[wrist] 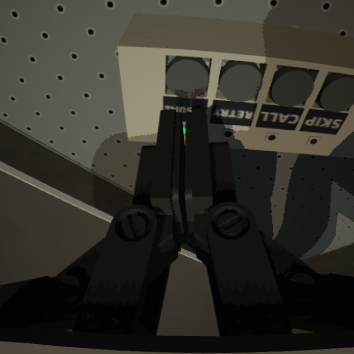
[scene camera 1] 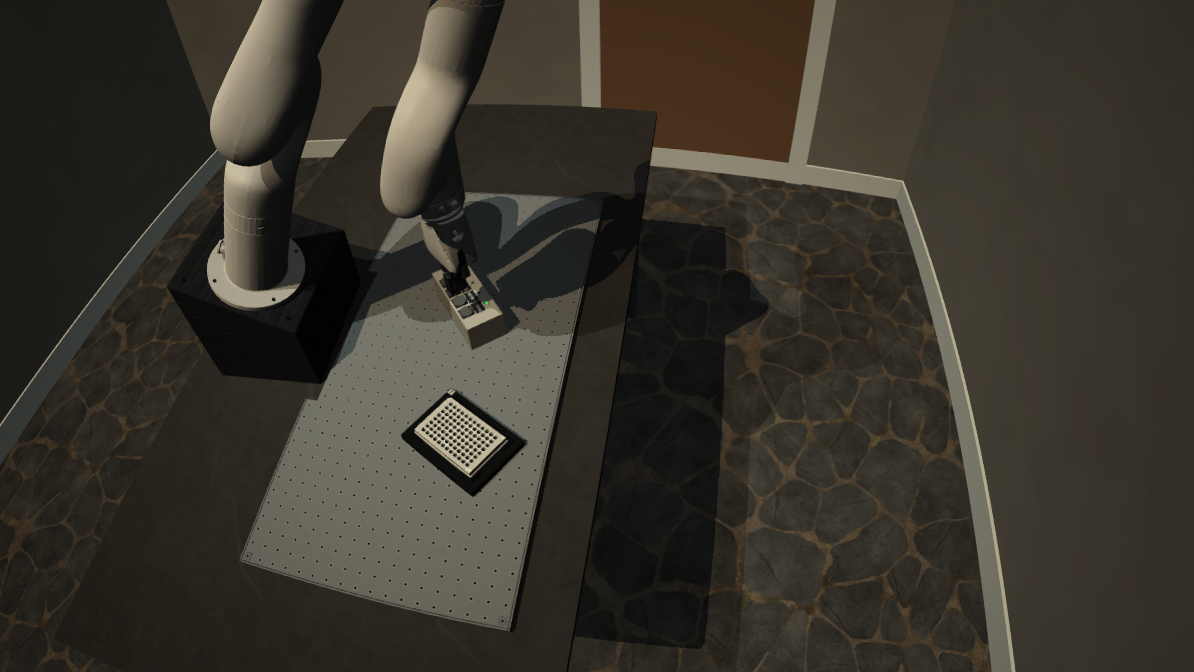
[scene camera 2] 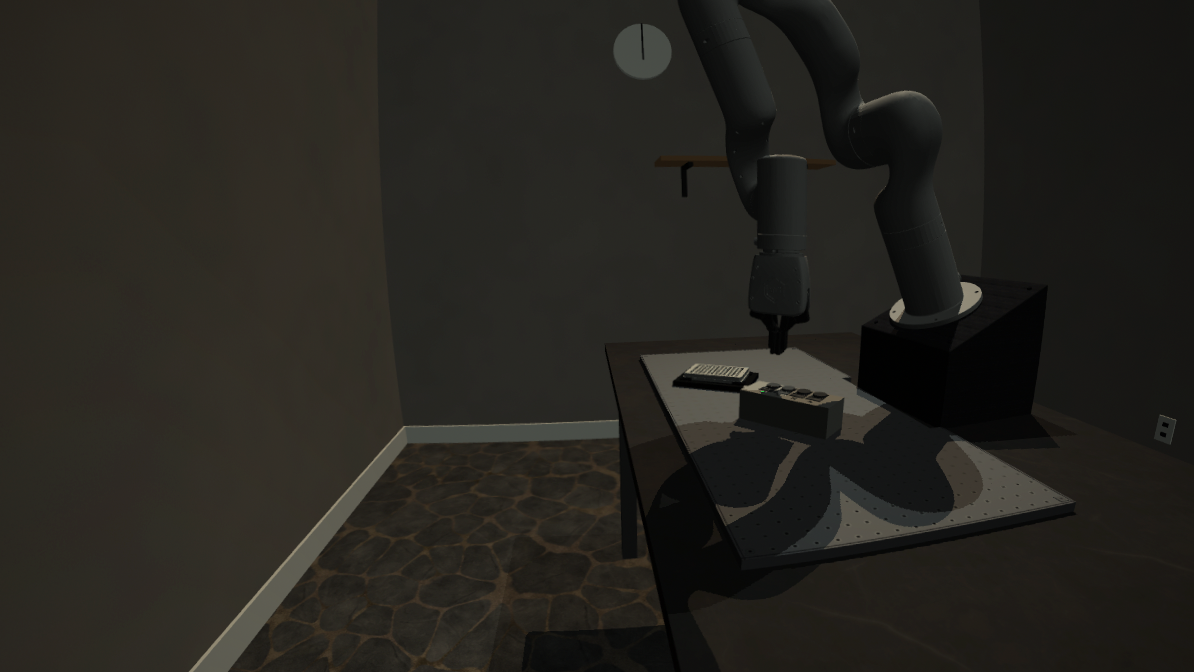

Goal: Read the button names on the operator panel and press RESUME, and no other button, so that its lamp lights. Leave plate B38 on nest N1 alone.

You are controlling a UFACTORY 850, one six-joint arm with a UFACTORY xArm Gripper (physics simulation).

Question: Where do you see a call button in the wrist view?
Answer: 290,85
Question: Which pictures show the plate B38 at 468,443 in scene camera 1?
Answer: Scene camera 1 and scene camera 2 only.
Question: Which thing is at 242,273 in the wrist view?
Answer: My gripper.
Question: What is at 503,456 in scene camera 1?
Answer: A black nest.
